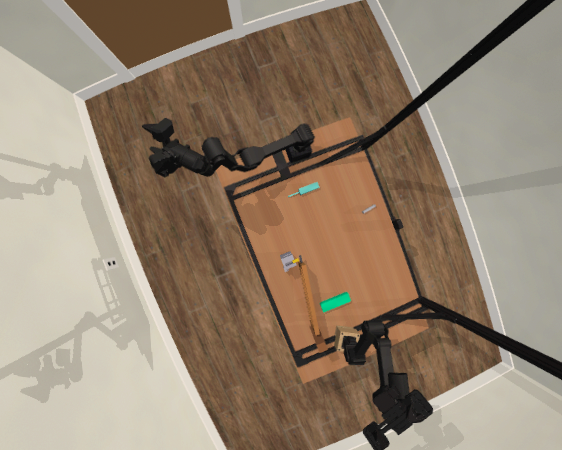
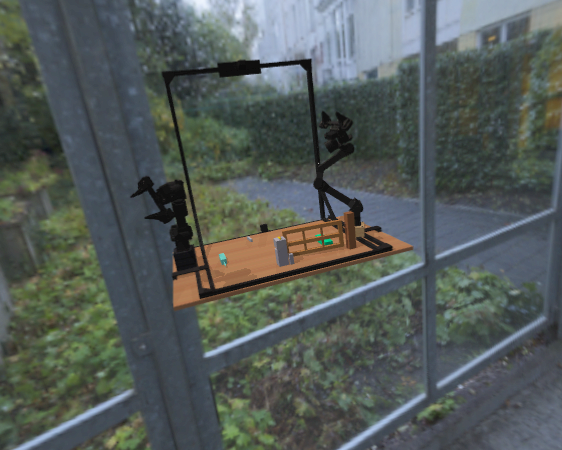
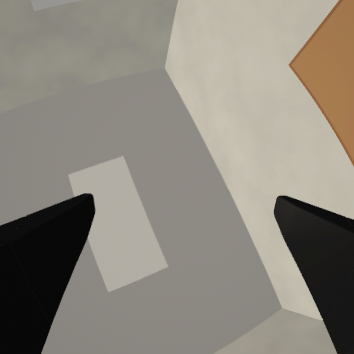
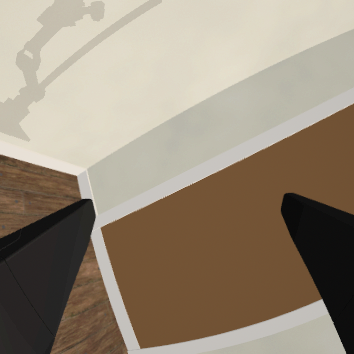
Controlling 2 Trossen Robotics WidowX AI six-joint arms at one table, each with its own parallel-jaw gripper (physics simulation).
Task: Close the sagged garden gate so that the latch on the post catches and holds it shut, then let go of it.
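Frame: origin at the left arm's base, x ahead, y left, z up, level; centimetres.
Where they show: left gripper, fingertip midpoint: [image 1: 392, 432] [image 2: 329, 111] [image 3: 186, 204]; right gripper, fingertip midpoint: [image 1: 146, 137] [image 2: 137, 207] [image 4: 189, 205]; left arm's base, link origin: [image 1: 348, 342] [image 2: 355, 224]; right arm's base, link origin: [image 1: 298, 144] [image 2: 183, 249].
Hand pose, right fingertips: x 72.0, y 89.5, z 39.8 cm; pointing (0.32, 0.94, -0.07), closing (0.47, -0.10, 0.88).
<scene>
Each offset is from my right fingertips to the top centre of the thing. "*": to the spot under its first point.
The orange-brown gate [image 1: 309, 297] [image 2: 305, 242] stands upright. One end is at the brown hinge post @(* dx -70.0, dy -70.8, dz -36.8 cm) [image 2: 349, 230]; its free end is close beside the grey latch post @(* dx -35.8, dy -52.6, dz -33.5 cm) [image 1: 287, 261] [image 2: 281, 252]. A yellow latch piece @(* dx -34.8, dy -56.5, dz -34.0 cm) [image 1: 296, 260] [image 2: 279, 238] sits at the top of the latch post, by the gate's end. Whether it has caught the gate is too small to tell. My left gripper [image 1: 404, 429] [image 2: 333, 119] [image 3: 186, 204] is open and empty, raised beyond the table, far from the gate. My right gripper [image 1: 148, 139] [image 2: 139, 206] [image 4: 189, 205] is open and empty, off the opposite side.
A green block @(dx -54.2, dy -80.9, dz -44.1 cm) [image 1: 335, 302] [image 2: 325, 240] lies behind the gate. A tan block [image 1: 346, 339] [image 2: 359, 230] is near the left arm's base. A teal tool @(dx -1.6, dy -55.7, dz -44.6 cm) [image 1: 309, 188] [image 2: 223, 259] and a small grey bar @(dx -4.9, dy -90.7, dz -45.7 cm) [image 1: 369, 209] [image 2: 249, 239] lie on the table. Black frame rails edge the table.
</scene>
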